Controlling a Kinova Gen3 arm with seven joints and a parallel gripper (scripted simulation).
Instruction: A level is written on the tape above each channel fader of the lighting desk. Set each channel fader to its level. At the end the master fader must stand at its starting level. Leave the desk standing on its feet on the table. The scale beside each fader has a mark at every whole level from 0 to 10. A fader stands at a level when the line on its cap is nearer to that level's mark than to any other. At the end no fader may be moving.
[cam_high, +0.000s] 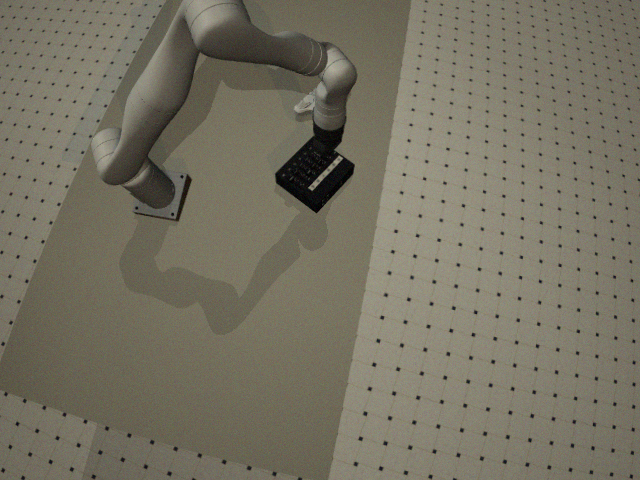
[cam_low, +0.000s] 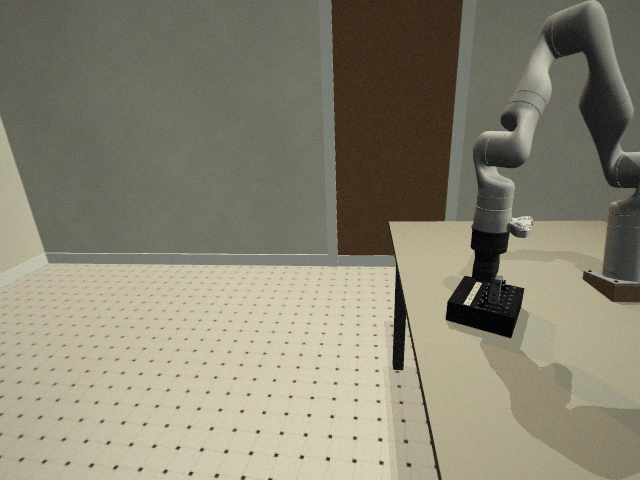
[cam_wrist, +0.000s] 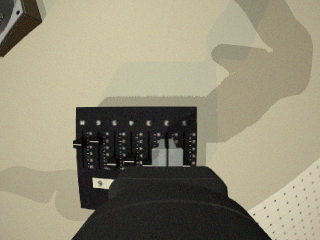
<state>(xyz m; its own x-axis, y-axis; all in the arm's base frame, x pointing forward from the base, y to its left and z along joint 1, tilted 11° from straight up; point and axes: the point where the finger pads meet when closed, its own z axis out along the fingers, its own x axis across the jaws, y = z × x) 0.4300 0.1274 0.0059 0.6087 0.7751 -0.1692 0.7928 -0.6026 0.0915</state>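
Now: hand 70 mm past the master fader cap, 90 mm to the left of it and 10 mm above it.
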